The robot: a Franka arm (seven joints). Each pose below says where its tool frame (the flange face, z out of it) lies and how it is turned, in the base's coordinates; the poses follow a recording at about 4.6 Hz.
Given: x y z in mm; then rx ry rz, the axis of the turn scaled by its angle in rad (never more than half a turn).
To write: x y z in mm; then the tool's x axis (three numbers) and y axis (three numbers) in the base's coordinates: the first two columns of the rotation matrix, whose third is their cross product. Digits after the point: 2 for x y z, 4 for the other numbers.
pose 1, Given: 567.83, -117.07, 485.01, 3.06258, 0.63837, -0.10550
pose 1, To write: 567.83, -117.07, 485.01, 0.9145, 0.3987, -0.0683, 0.3994, -0.9168, -0.0026
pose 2, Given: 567.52, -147.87, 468.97, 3.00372, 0.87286, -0.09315
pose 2, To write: 567.52, -147.87, 468.97, 0.8426, 0.5351, -0.0606, 0.5358, -0.8443, -0.0049
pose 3, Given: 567.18, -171.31, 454.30, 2.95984, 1.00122, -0.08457
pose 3, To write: 567.18, -171.31, 454.30, 0.7933, 0.6062, -0.0563, 0.6070, -0.7947, -0.0023
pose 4, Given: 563.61, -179.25, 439.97, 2.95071, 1.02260, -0.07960
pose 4, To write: 563.61, -179.25, 439.97, 0.7844, 0.6179, -0.0539, 0.6188, -0.7855, 0.0000
